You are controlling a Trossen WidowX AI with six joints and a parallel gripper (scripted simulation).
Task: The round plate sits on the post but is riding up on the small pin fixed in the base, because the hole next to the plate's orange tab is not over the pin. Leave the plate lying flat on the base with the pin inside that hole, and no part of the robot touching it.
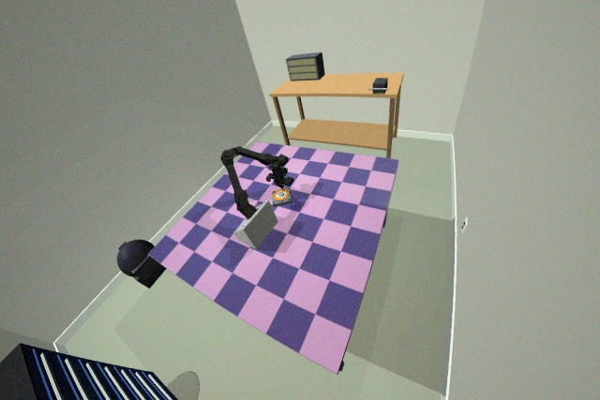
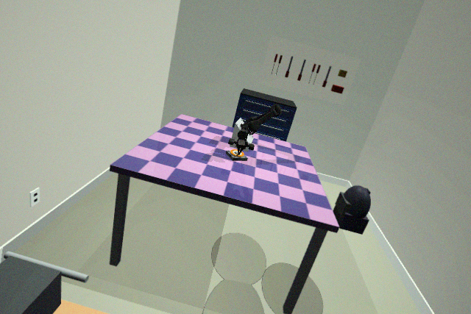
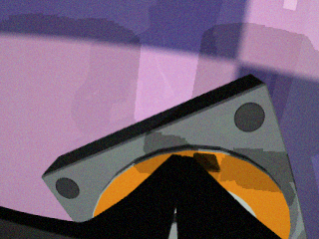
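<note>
The base is 5 cm behind my gripper tip, 2 cm below it and 1 cm to the right of it.
</note>
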